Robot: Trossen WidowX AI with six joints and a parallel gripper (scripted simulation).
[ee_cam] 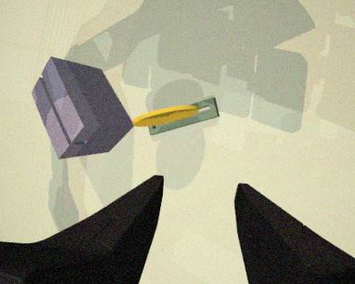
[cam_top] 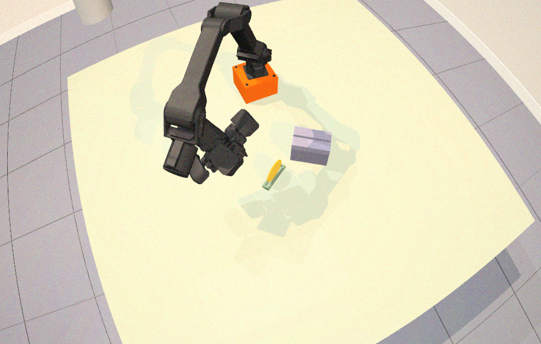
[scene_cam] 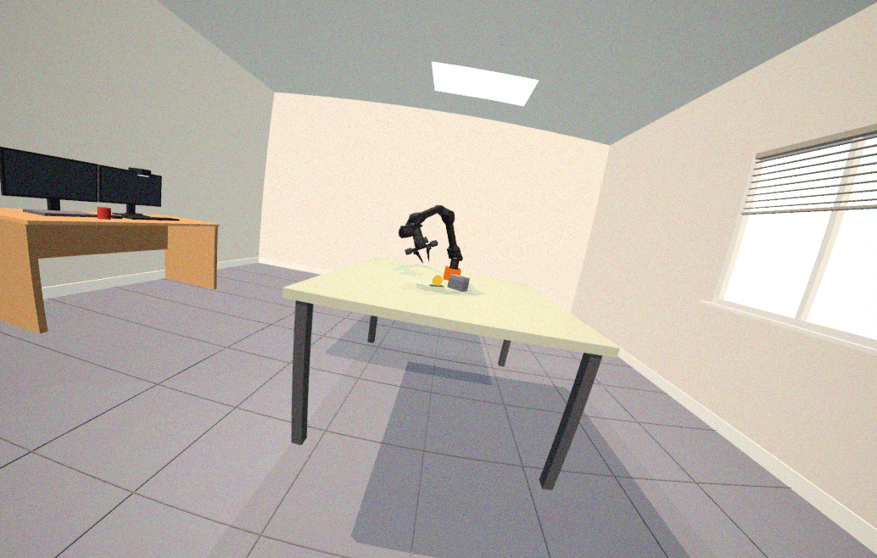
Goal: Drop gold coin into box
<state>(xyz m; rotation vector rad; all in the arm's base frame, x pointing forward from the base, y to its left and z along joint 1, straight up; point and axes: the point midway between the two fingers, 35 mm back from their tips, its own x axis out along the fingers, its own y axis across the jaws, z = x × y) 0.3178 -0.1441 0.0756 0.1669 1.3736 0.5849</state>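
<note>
Now: gripper tip 80 mm to the right of the gold coin and 90 mm above it.
</note>
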